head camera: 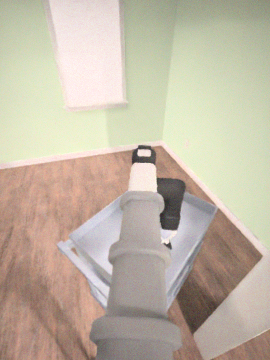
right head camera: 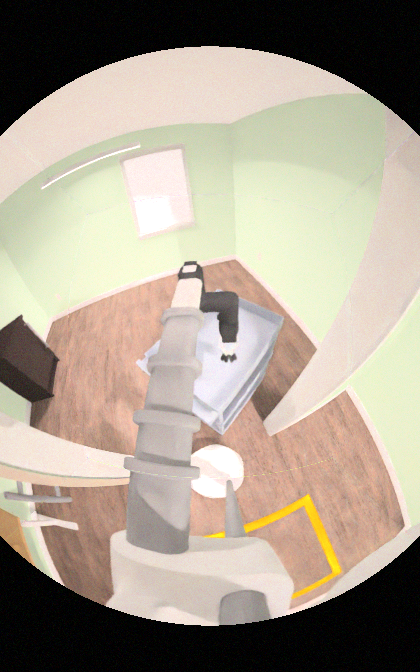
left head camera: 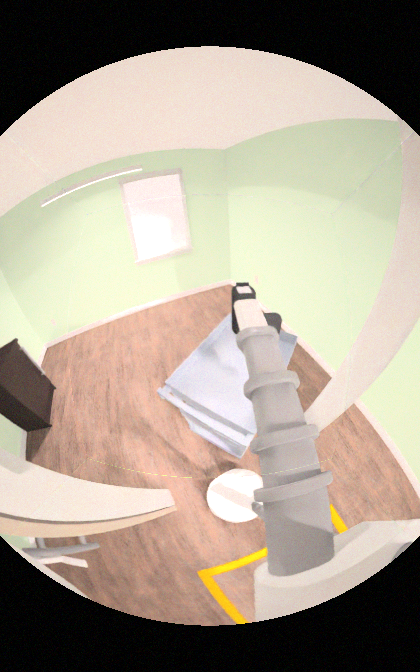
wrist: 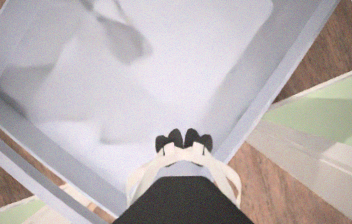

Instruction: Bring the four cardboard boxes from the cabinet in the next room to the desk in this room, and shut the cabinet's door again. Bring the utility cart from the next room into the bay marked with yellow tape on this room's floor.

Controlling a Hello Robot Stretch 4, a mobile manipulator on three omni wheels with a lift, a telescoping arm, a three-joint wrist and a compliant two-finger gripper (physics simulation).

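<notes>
The pale blue-grey utility cart [head camera: 200, 204] [left head camera: 210, 365] [right head camera: 260, 312] [wrist: 200, 60] stands at an angle beyond the wall opening, its handle bar toward the near left. The upper tray surface that shows holds shadows. My gripper [head camera: 167, 243] [right head camera: 228, 357] [wrist: 183, 140] is shut, its fingertips together with no object visible between them. It points down over the tray, inside its rims; in the left head view the arm hides it. Yellow tape [left head camera: 235, 562] [right head camera: 323, 535] marks the bay on the near floor, partly hidden by my body. The cardboard boxes do not show.
A dark brown cabinet-like piece [left head camera: 27, 390] [right head camera: 30, 360] stands at the far left. Wall ends [left head camera: 150, 500] [right head camera: 280, 415] flank the opening. A white round disc [left head camera: 230, 495] [right head camera: 217, 470] lies between cart and bay. Grey bars [right head camera: 40, 498] are at the near left.
</notes>
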